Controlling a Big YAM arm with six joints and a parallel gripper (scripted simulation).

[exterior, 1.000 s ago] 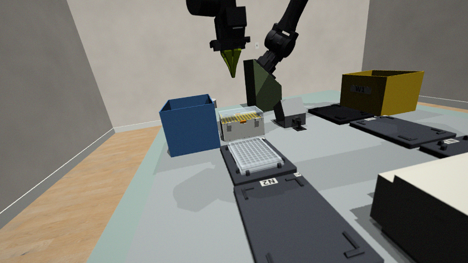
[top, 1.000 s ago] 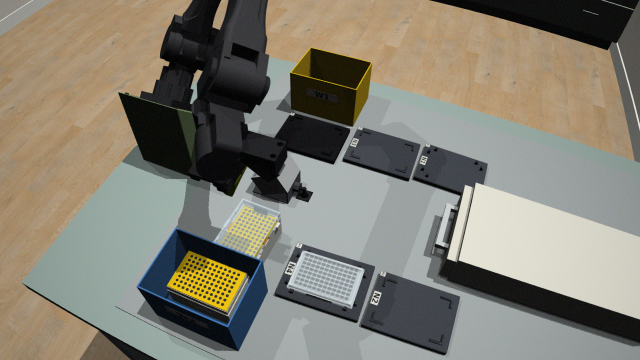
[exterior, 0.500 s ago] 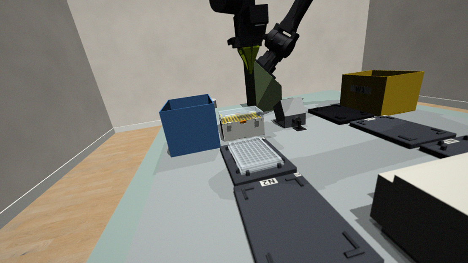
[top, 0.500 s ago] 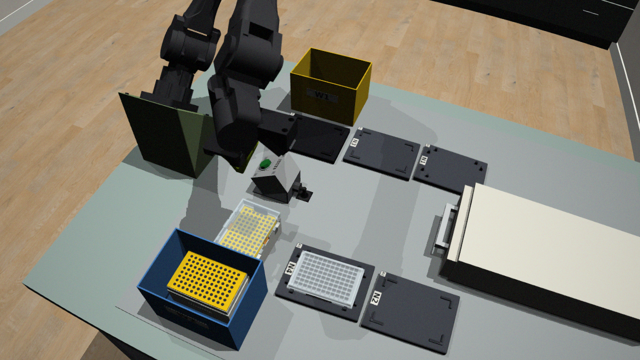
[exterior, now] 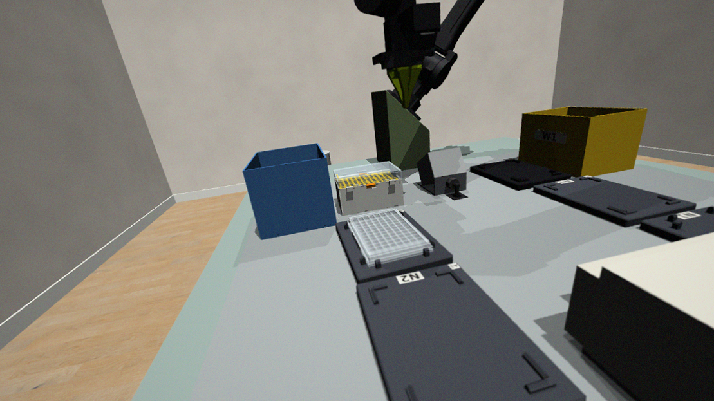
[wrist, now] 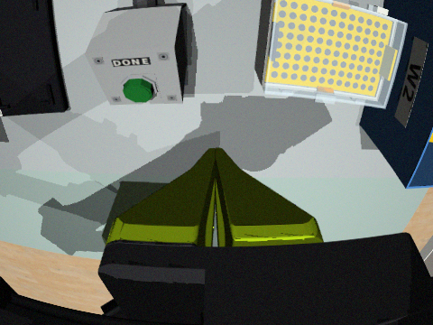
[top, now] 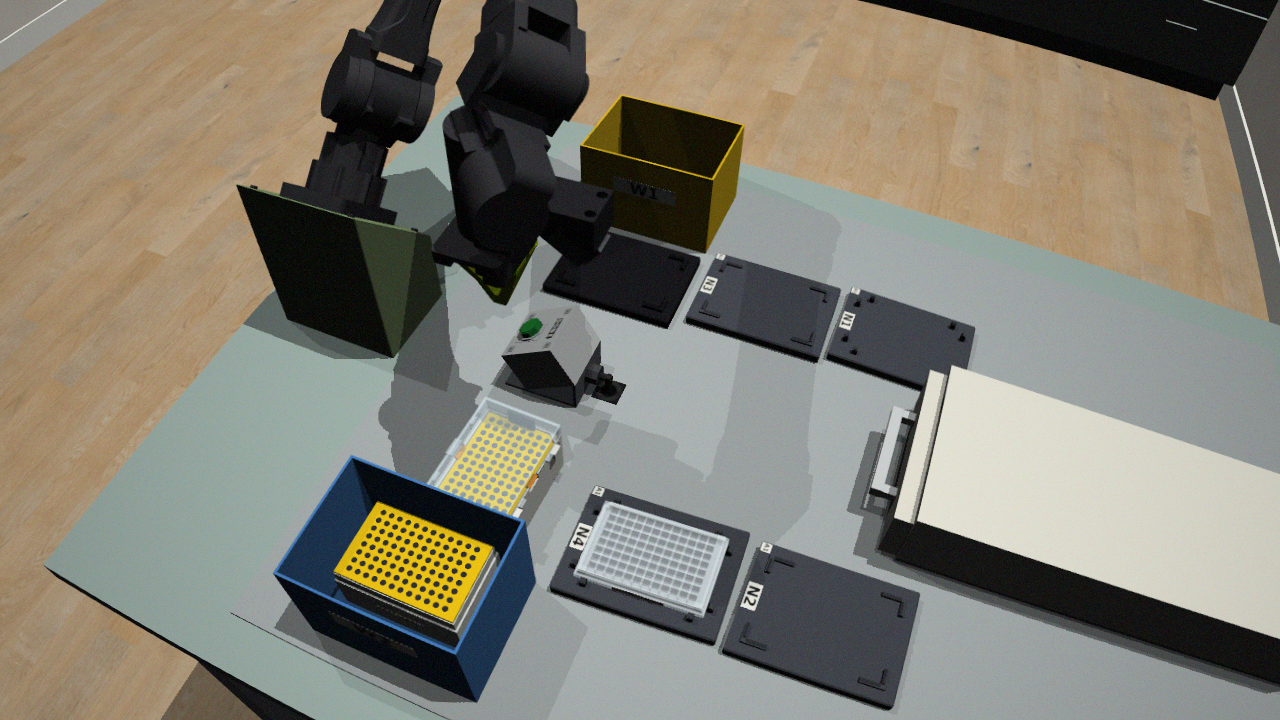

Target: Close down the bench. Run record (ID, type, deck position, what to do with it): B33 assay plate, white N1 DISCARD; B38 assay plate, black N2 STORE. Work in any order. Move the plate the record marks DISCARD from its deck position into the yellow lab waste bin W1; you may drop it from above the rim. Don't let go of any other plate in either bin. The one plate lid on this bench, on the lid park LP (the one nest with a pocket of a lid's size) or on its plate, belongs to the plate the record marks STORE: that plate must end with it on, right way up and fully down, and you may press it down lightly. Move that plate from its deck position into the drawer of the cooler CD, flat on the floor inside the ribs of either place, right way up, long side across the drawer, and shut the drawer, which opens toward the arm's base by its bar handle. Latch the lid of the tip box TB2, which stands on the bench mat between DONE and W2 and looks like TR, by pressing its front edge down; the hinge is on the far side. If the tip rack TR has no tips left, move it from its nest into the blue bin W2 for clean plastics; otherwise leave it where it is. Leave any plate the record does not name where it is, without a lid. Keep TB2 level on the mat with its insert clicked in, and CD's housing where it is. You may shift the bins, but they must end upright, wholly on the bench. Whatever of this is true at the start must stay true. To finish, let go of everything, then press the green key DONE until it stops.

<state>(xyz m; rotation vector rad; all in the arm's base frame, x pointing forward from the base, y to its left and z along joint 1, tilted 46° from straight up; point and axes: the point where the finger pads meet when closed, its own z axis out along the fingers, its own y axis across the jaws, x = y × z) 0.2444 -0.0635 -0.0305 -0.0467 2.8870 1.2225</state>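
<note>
My hand is 1 cm past the green DONE key, 6 cm to the right of it and 11 cm above it. Round my hand: tip box TB2 (3 cm ahead, 10 cm to the right, 14 cm below); tip rack TR (1 cm ahead, 23 cm to the right, 13 cm below); blue bin W2 (2 cm ahead, 24 cm to the right, 14 cm below).
</note>
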